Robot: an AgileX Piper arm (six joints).
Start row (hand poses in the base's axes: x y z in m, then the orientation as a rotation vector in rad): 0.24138, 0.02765, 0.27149, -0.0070, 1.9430, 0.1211
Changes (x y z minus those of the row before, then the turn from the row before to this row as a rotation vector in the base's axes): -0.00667, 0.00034, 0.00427, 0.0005, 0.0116, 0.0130; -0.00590, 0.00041, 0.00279, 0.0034, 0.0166, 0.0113; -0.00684, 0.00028, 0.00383, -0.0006, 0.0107, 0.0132; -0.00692, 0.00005, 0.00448, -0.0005, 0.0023, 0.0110; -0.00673, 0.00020, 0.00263, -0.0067, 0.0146, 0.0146; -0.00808, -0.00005, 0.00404, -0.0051, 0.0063, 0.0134; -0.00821, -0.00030, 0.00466, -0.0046, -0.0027, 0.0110; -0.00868, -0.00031, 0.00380, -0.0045, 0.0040, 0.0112; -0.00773, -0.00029, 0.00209, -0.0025, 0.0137, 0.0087
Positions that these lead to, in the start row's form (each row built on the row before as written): 0.23471, 0.02799, 0.27576, -0.0186, 1.9548, 0.1305; 0.22881, 0.02840, 0.27855, -0.0264, 1.9713, 0.1418; 0.22197, 0.02868, 0.28238, -0.0391, 1.9822, 0.1502; 0.21505, 0.02873, 0.28686, -0.0502, 1.9846, 0.1569; 0.20832, 0.02893, 0.28949, -0.0681, 1.9997, 0.1605; 0.20024, 0.02888, 0.29353, -0.0844, 2.0063, 0.1644; 0.19203, 0.02858, 0.29819, -0.0986, 2.0039, 0.1666; 0.18335, 0.02827, 0.30199, -0.1125, 2.0081, 0.1696; 0.17562, 0.02798, 0.30408, -0.1220, 2.0218, 0.1738
